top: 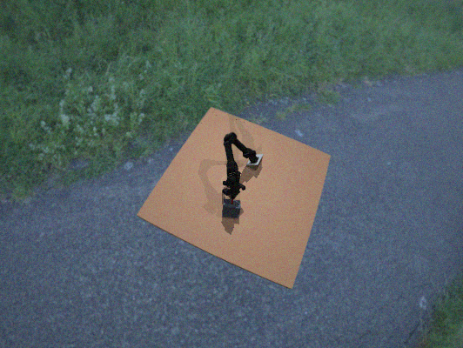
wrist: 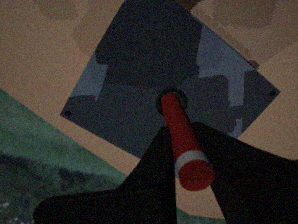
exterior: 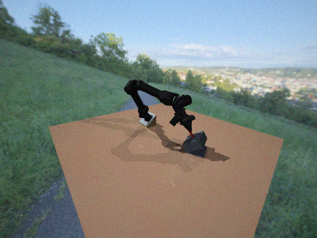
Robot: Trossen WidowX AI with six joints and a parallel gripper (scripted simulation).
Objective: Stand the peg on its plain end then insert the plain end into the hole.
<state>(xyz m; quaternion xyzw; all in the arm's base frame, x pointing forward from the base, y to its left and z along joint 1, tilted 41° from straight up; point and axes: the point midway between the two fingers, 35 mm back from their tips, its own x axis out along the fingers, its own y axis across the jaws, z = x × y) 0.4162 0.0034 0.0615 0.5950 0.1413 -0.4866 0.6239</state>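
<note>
Right now my gripper tip is 6 cm above the dark sloped panel, 4 cm short of it and 1 cm to the right of it. The rest, counted from my gripper tip: red peg 1 cm behind, 1 cm above.
</note>
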